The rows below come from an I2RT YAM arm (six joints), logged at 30 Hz.
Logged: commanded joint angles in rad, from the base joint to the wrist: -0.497 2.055 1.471 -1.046 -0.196 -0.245; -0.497 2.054 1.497 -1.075 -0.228 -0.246; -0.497 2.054 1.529 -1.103 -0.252 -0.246; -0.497 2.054 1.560 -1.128 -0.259 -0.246; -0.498 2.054 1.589 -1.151 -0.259 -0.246; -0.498 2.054 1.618 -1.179 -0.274 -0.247; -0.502 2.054 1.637 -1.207 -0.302 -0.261; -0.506 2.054 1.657 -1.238 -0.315 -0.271
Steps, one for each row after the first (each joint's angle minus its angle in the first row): 0.000 -0.001 0.026 -0.029 -0.032 -0.001; 0.000 -0.001 0.058 -0.057 -0.056 -0.001; 0.000 -0.001 0.089 -0.082 -0.063 -0.001; -0.001 -0.001 0.118 -0.105 -0.063 -0.001; -0.001 -0.001 0.147 -0.133 -0.078 -0.002; -0.005 -0.001 0.166 -0.161 -0.106 -0.016; -0.009 -0.001 0.186 -0.192 -0.119 -0.026
